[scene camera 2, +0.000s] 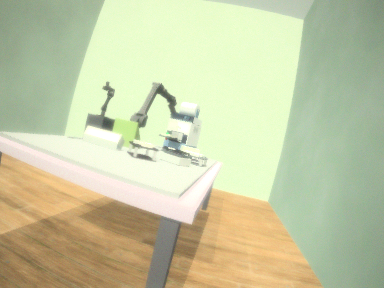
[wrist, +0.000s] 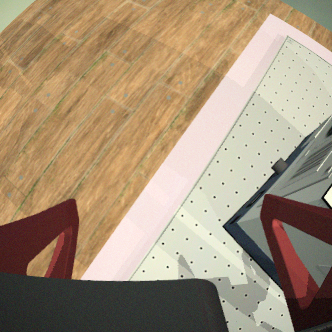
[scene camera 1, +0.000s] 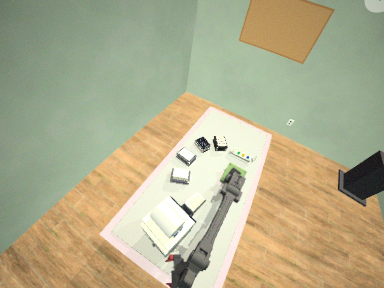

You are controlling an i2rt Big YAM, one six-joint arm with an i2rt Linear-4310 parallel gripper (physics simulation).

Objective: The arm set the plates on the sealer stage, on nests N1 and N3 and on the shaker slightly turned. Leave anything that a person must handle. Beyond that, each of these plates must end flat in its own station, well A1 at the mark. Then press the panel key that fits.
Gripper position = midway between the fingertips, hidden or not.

My gripper (wrist: pixel 172 208) is open and holds nothing. Further things: a white perforated surface (wrist: pixel 283 109).
